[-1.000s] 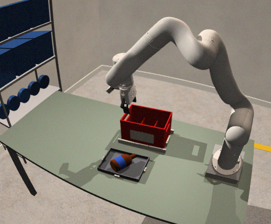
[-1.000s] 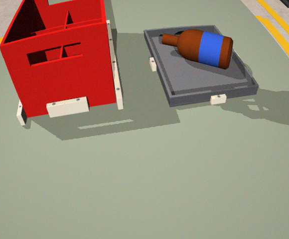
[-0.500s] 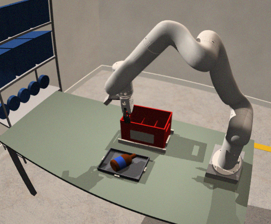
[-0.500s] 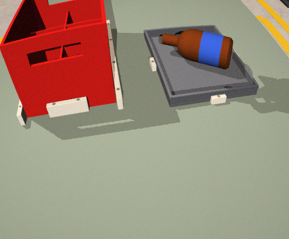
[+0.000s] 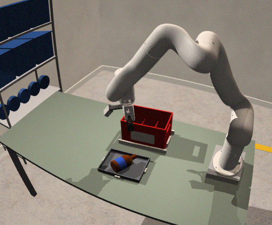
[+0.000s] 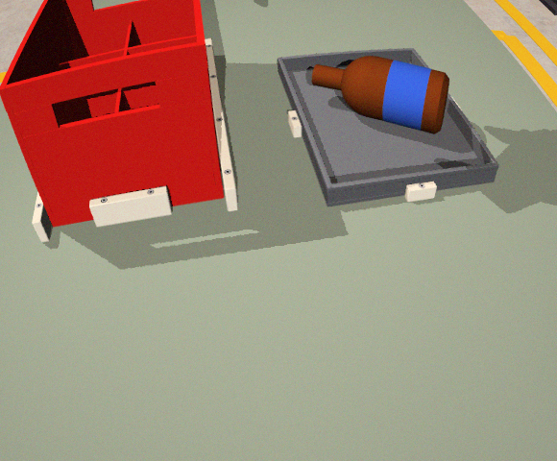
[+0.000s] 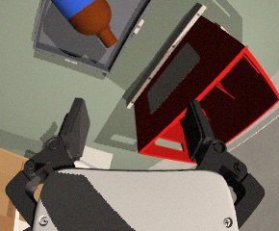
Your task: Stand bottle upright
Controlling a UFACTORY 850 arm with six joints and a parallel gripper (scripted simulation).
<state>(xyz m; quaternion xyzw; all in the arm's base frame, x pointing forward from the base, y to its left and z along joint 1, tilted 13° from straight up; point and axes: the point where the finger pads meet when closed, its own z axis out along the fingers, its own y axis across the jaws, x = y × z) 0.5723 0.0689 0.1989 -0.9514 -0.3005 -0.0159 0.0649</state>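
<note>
Right now my hand is 1 cm past the bottle, 8 cm to the right of it and 21 cm above it. Also, from my hand: grey tray 8 cm to the left, 24 cm below; red crate 1 cm behind, 20 cm to the right, 17 cm below.
</note>
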